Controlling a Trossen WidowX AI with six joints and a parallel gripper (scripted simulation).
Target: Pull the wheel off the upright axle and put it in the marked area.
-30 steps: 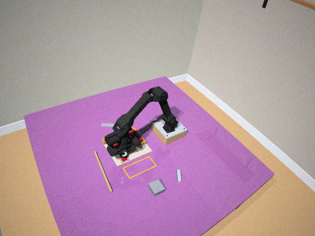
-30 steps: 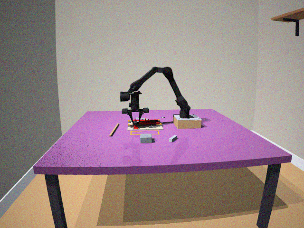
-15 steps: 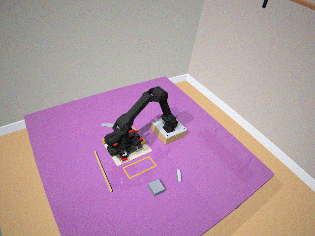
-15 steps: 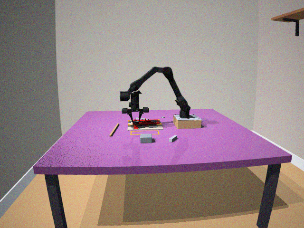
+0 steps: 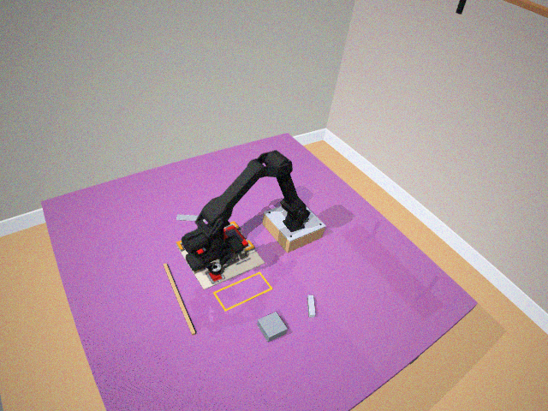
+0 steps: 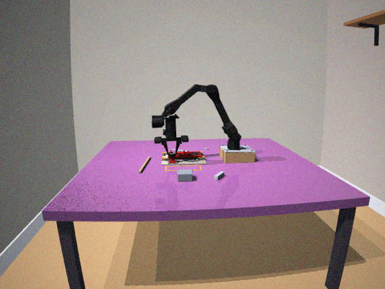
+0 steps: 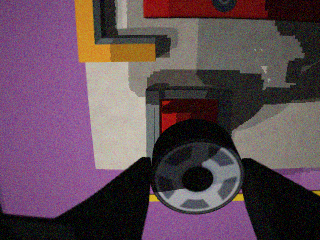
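The grey axle mount lies 20 mm below my gripper tip. The rest, counted from my gripper tip: wooden stick 150 mm ahead, 30 mm to the left, 50 mm below.
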